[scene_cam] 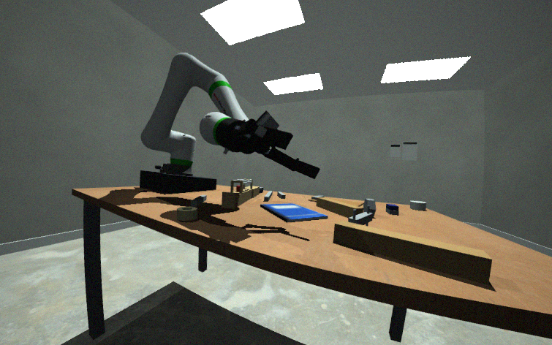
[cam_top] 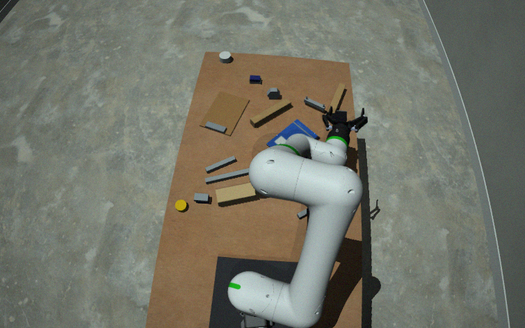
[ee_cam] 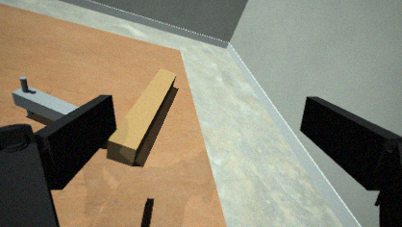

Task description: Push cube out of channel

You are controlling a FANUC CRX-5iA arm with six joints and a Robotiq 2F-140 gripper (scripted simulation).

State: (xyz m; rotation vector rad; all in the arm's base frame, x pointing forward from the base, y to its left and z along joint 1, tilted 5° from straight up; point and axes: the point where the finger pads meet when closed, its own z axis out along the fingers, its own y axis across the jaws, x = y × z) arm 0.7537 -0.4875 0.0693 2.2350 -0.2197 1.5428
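The short grey bar is 39 cm behind my hand, 21 cm to the left of it and 15 cm below it. Round my hand: red cube 31 cm to the left, 27 cm behind, 11 cm below; then tape roll 29 cm behind, 15 cm below, 2 cm to the left; then long wooden block 18 cm ahead, 15 cm below, 2 cm to the right.
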